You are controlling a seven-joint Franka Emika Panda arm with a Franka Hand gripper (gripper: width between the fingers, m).
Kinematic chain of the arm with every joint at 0, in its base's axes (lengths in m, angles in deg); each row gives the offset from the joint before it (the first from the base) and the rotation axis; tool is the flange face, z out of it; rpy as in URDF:
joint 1: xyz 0 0 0.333 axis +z
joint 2: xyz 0 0 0 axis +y
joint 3: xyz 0 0 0.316 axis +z
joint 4: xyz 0.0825 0 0 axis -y
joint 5: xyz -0.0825 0 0.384 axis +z
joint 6: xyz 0 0 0 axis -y
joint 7: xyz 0.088 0 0 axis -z
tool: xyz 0 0 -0.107 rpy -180 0 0
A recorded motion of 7 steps. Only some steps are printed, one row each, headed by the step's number.
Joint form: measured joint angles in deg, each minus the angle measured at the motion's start. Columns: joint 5, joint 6, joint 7, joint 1, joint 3, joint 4, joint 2.
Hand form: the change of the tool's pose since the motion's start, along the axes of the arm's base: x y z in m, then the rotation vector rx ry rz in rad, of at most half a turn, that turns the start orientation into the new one. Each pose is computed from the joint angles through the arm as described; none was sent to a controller.
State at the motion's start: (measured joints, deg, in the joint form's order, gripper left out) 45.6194 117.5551 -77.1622 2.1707 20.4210 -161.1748 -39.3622
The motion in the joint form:
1: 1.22 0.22 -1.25 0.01 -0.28 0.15 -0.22
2: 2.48 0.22 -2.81 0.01 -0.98 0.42 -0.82
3: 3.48 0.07 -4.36 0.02 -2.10 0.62 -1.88
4: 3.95 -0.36 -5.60 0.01 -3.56 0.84 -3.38
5: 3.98 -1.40 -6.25 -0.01 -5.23 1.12 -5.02
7: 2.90 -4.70 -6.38 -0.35 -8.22 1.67 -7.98
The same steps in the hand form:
1: 0.0015 0.0001 0.0035 0.0233 -0.0163 0.0033
2: 0.0034 -0.0013 0.0103 0.0534 -0.0405 0.0073
3: 0.0050 -0.0049 0.0195 0.0845 -0.0706 0.0093
4: 0.0059 -0.0105 0.0311 0.1122 -0.1038 0.0097
5: 0.0054 -0.0168 0.0433 0.1378 -0.1276 0.0082
7: 0.0010 -0.0292 0.0633 0.1708 -0.1440 0.0087

